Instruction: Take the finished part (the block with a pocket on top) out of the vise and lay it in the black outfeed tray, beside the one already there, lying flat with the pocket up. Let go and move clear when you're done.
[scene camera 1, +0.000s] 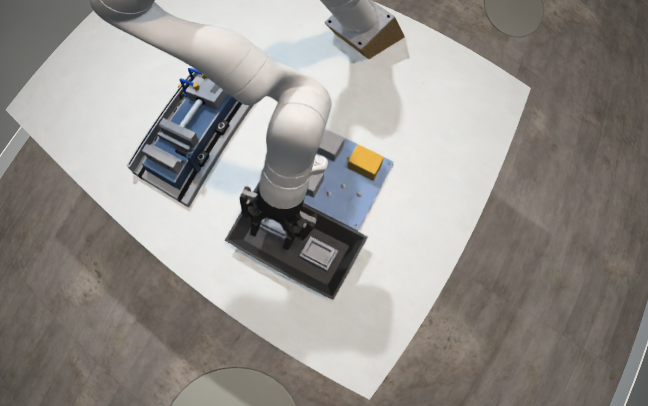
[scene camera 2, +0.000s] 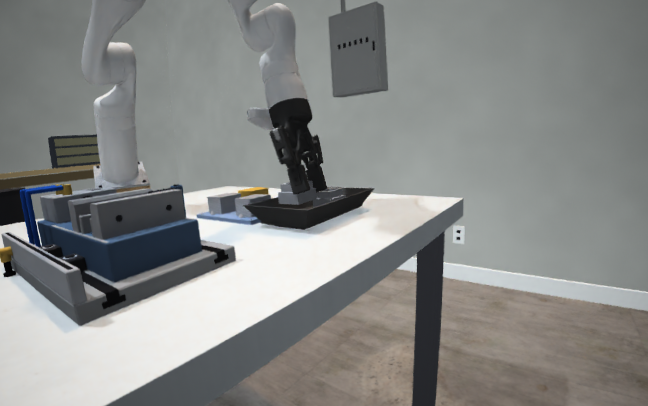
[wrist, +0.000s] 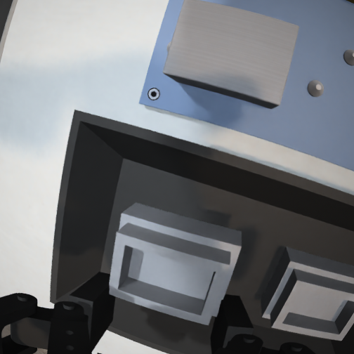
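The finished part (scene camera 1: 272, 229) (scene camera 2: 295, 198) (wrist: 175, 240) is a grey stepped block, pocket facing up. My gripper (scene camera 1: 271, 239) (scene camera 2: 310, 190) (wrist: 164, 308) is shut on it, one finger at each side, and holds it low over the left end of the black outfeed tray (scene camera 1: 347, 265) (scene camera 2: 280, 216) (wrist: 90, 200), about level with the rim in scene camera 2. Whether it touches the tray floor cannot be told. The other finished part (scene camera 1: 319, 252) (scene camera 2: 334, 192) (wrist: 320, 300) lies flat, pocket up, to its right with a gap. The vise (scene camera 1: 162, 155) (scene camera 2: 135, 215) has no part between its jaws.
A blue board (scene camera 1: 340, 205) (wrist: 250, 117) lies just behind the tray, with grey blocks (scene camera 1: 330, 145) (wrist: 230, 55) and a yellow block (scene camera 1: 366, 161) (scene camera 2: 253, 191) on it. The tray's sloped walls stand around both parts. The vise stands left of the tray in scene camera 1.
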